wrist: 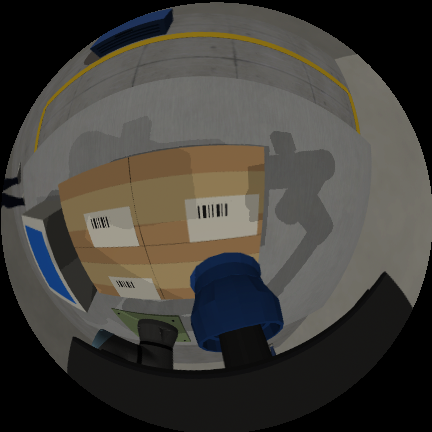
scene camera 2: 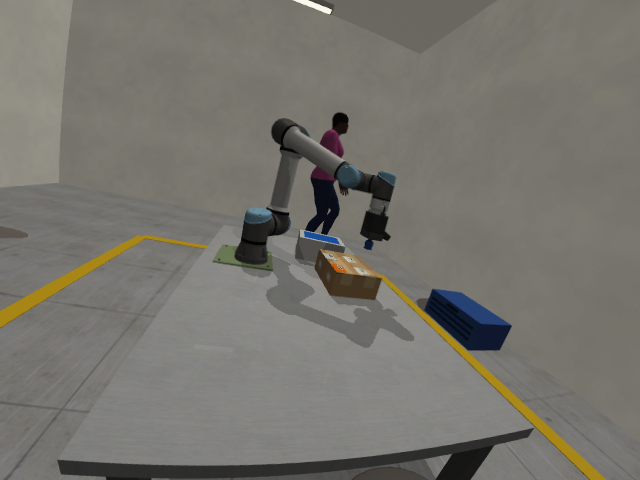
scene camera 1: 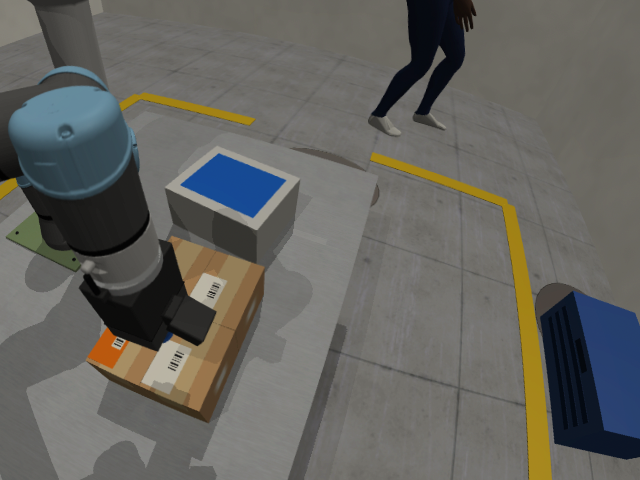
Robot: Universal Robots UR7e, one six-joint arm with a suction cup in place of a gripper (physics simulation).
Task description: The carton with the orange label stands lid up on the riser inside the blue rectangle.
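Places are measured from the arm's base along level axes (x down, y ahead, z right), in centimetres.
Pixels of known places: hand, its tool point: (wrist: 226,281) (scene camera 2: 367,248); arm's base, origin of its link: (wrist: 157,327) (scene camera 2: 251,258).
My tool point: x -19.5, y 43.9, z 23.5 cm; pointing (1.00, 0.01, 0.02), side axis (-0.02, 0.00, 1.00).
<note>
For each thing: its top centre in the pictures, then the offset to it from my tool point. Level surfaces: height alone.
- carton with the orange label, centre of its top: (wrist: 206,273) (scene camera 1: 134,334) (scene camera 2: 342,266) dx +9.8, dy -8.3, dz -1.2 cm
- grey riser, centre of its top: (scene camera 1: 233,182) (wrist: 44,265) (scene camera 2: 321,237) dx +8.1, dy -5.8, dz -41.1 cm
- blue rectangle, centre of its top: (scene camera 1: 233,182) (wrist: 44,265) (scene camera 2: 321,237) dx +8.1, dy -5.8, dz -41.1 cm
- table, height of its surface: dx +20.0 cm
The carton with the orange label (scene camera 1: 108,350) (scene camera 2: 339,268) stands label up on the table, at a corner of a tight block of several cartons; the others that show bear white labels. Its label is hidden behind the cup in the wrist view. The grey riser (scene camera 1: 191,212) (scene camera 2: 309,250) (wrist: 67,255) stands near the block's far end, with the blue rectangle (scene camera 1: 232,184) (scene camera 2: 321,237) (wrist: 47,265) bare on its top. My gripper (scene camera 1: 166,337) (scene camera 2: 368,244) (wrist: 226,270), a blue suction cup, points down above the cartons, apart from them, and holds nothing.
The green base plate (scene camera 1: 31,237) (scene camera 2: 222,257) of the arm lies on the table (scene camera 2: 258,387), left of the riser in the second scene view. A blue cabinet (scene camera 1: 599,361) (scene camera 2: 467,320) (wrist: 132,34) stands on the floor beyond yellow tape. A person (scene camera 1: 426,51) (scene camera 2: 330,149) is behind the table.
</note>
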